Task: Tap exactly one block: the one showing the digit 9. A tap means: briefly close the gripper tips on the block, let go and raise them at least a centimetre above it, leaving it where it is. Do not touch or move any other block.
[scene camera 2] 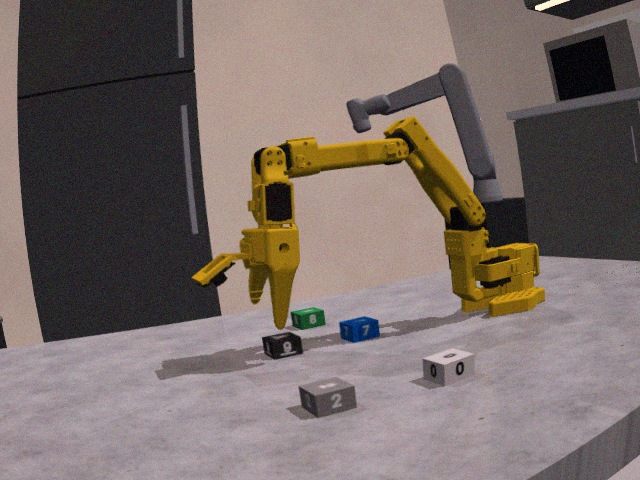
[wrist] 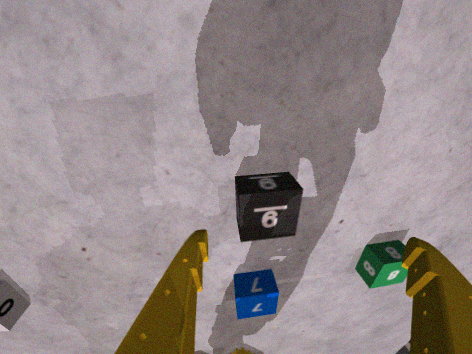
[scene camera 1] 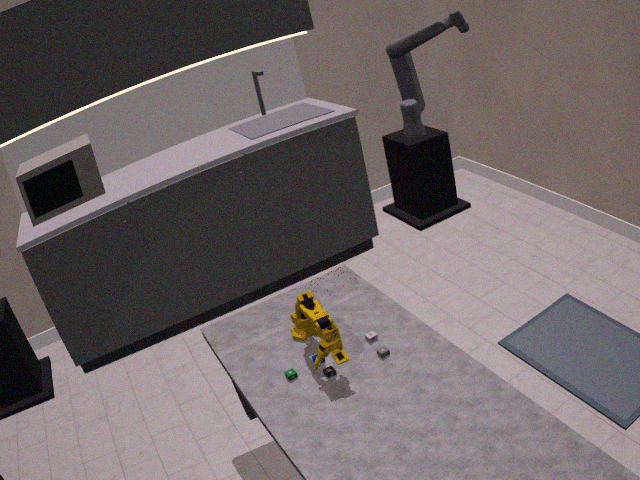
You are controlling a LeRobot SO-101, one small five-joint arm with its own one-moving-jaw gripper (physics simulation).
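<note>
The black block (scene camera 1: 329, 372) (scene camera 2: 282, 345) (wrist: 268, 210) lies flat on the table. In scene camera 2 it reads as an underlined 9; in the wrist view its digit is upside down, with the bar above. My gripper (scene camera 2: 267, 314) (wrist: 308, 237) is open and empty, with a wide gap between its jaws. In scene camera 2 the tips hang above the black block, with the nearer jaw tip drawn just over its top edge. In the wrist view the block shows past the tips, left of the middle of the gap, touched by neither jaw.
A blue 7 block (scene camera 1: 316, 358) (scene camera 2: 359, 329) (wrist: 255, 294) lies on the arm-base side of the black block. A green 8 block (scene camera 1: 291, 374) (scene camera 2: 308, 318) (wrist: 380, 262) shows beside the right jaw in the wrist view. A white 0 block (scene camera 1: 371, 336) (scene camera 2: 448, 365) and grey 2 block (scene camera 1: 383, 352) (scene camera 2: 327, 396) lie farther off.
</note>
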